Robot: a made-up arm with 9 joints. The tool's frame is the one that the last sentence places.
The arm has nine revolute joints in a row. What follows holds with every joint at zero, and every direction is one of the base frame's. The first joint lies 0.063 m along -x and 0.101 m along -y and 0.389 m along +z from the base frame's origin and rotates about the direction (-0.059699, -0.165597, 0.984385), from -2.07 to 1.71 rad. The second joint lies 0.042 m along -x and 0.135 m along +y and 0.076 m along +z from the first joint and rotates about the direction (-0.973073, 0.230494, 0.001), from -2.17 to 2.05 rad. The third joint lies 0.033 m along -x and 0.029 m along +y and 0.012 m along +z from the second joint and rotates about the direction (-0.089, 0.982, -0.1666), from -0.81 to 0.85 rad. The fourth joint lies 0.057 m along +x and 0.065 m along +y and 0.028 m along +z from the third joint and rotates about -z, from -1.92 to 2.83 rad. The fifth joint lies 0.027 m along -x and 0.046 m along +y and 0.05 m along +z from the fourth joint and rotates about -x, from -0.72 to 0.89 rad. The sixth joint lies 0.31 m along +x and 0.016 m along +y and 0.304 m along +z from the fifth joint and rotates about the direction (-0.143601, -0.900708, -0.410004), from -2.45 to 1.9 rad. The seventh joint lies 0.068 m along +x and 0.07 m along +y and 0.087 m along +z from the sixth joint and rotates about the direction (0.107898, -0.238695, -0.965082), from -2.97 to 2.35 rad. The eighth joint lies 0.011 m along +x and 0.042 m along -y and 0.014 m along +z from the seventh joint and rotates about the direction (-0.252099, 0.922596, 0.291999), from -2 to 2.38 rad. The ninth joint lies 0.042 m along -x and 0.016 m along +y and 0.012 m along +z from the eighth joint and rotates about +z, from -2.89 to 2.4 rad. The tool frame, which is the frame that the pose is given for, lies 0.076 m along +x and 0.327 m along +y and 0.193 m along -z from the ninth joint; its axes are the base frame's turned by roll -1.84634, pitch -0.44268 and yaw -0.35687 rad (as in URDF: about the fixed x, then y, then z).
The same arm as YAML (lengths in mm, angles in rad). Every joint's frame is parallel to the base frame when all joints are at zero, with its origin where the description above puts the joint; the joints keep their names.
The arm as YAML. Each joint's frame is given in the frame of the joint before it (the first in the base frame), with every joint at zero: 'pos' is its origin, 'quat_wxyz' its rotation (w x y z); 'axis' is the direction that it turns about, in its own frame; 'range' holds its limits. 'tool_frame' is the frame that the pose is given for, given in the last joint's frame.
length_unit: mm
angle_unit: rad
joints:
  - joint: joint 1
    pos: [-63.0, -101.0, 389.0]
    quat_wxyz: [1.0, 0.0, 0.0, 0.0]
    axis: [-0.059699, -0.165597, 0.984385]
    range: [-2.07, 1.71]
  - joint: joint 2
    pos: [-42.0, 135.0, 76.0]
    quat_wxyz: [1.0, 0.0, 0.0, 0.0]
    axis: [-0.973073, 0.230494, 0.001]
    range: [-2.17, 2.05]
  - joint: joint 3
    pos: [-33.0, 29.0, 12.0]
    quat_wxyz: [1.0, 0.0, 0.0, 0.0]
    axis: [-0.089, 0.982, -0.1666]
    range: [-0.81, 0.85]
  - joint: joint 4
    pos: [57.0, 65.0, 28.0]
    quat_wxyz: [1.0, 0.0, 0.0, 0.0]
    axis: [0.0, 0.0, -1.0]
    range: [-1.92, 2.83]
  - joint: joint 5
    pos: [-27.0, 46.0, 50.0]
    quat_wxyz: [1.0, 0.0, 0.0, 0.0]
    axis: [-1.0, 0.0, 0.0]
    range: [-0.72, 0.89]
  - joint: joint 6
    pos: [310.0, 16.0, 304.0]
    quat_wxyz: [1.0, 0.0, 0.0, 0.0]
    axis: [-0.143601, -0.900708, -0.410004]
    range: [-2.45, 1.9]
  - joint: joint 7
    pos: [68.0, 70.0, 87.0]
    quat_wxyz: [1.0, 0.0, 0.0, 0.0]
    axis: [0.107898, -0.238695, -0.965082]
    range: [-2.97, 2.35]
  - joint: joint 8
    pos: [11.0, -42.0, 14.0]
    quat_wxyz: [1.0, 0.0, 0.0, 0.0]
    axis: [-0.252099, 0.922596, 0.291999]
    range: [-2.0, 2.38]
  - joint: joint 9
    pos: [-42.0, 16.0, 12.0]
    quat_wxyz: [1.0, 0.0, 0.0, 0.0]
    axis: [0.0, 0.0, 1.0]
    range: [-2.89, 2.4]
tool_frame:
  pos: [76.0, 327.0, -193.0]
  quat_wxyz: [0.548156, -0.789216, 0.007755, -0.276771]

